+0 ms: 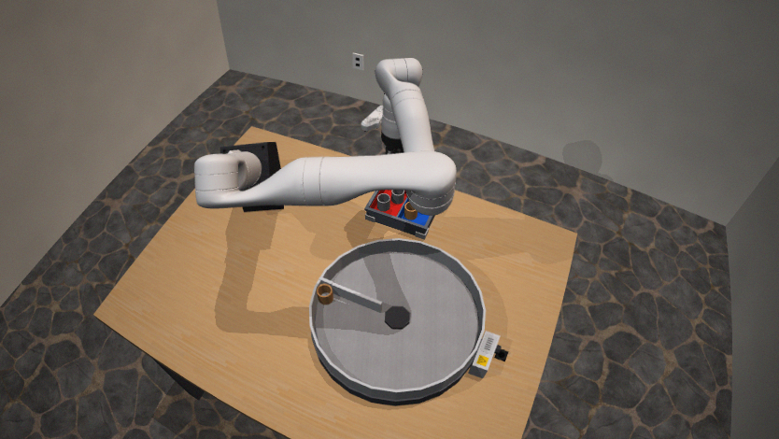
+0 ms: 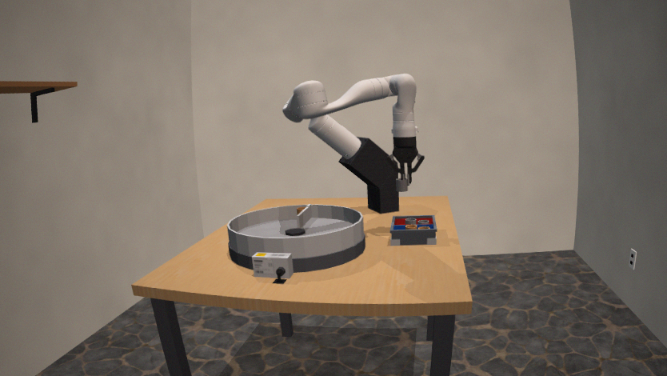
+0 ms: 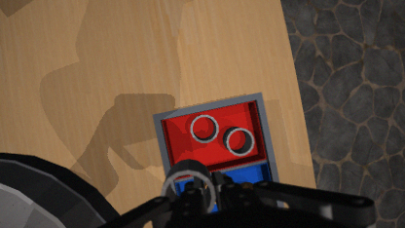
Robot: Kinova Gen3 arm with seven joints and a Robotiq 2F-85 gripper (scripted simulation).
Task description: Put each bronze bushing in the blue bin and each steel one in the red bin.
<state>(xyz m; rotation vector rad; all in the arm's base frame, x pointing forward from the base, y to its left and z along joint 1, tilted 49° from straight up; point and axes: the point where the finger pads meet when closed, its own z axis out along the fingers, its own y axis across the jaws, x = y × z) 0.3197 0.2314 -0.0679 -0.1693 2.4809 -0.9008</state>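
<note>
Now: the two-part bin 30 mm ahead of my hand, 20 mm to the left of it and 160 mm below it. From my hand the other things lie so: turntable: 160 mm ahead, 340 mm to the right, 140 mm below.
</note>
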